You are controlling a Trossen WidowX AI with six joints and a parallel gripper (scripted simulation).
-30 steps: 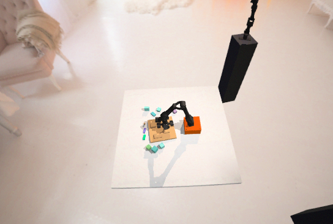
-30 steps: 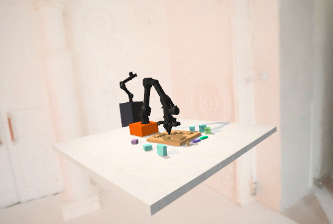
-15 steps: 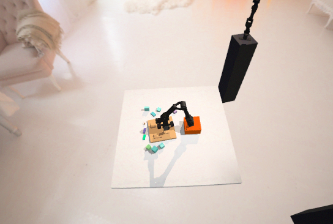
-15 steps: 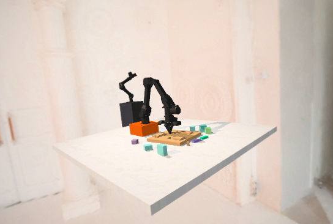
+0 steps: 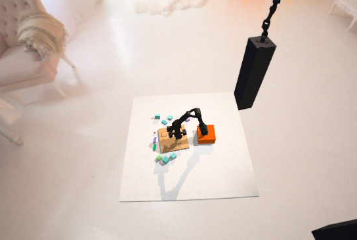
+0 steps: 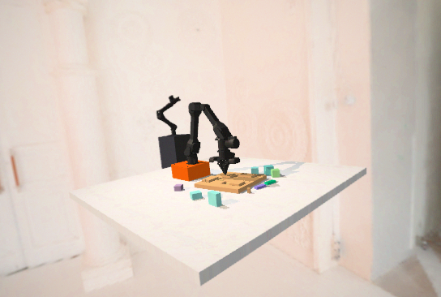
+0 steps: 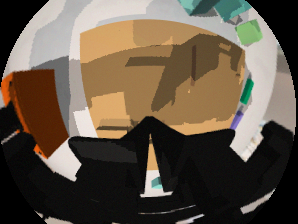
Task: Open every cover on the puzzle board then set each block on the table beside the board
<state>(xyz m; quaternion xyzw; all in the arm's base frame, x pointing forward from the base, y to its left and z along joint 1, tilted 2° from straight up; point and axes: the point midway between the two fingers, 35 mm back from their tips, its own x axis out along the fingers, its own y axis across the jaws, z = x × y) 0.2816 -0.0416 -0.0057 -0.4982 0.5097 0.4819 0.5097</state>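
Now: the tan puzzle board 5 cm ahead of my gripper tip, 2 cm to the right of it and 2 cm below it. Round my gripper tip: purple bar (25 cm ahead, 5 cm to the right, 3 cm below); green bar (26 cm ahead, 3 cm to the left, 3 cm below); purple block (23 cm to the right, 16 cm behind, 3 cm below).
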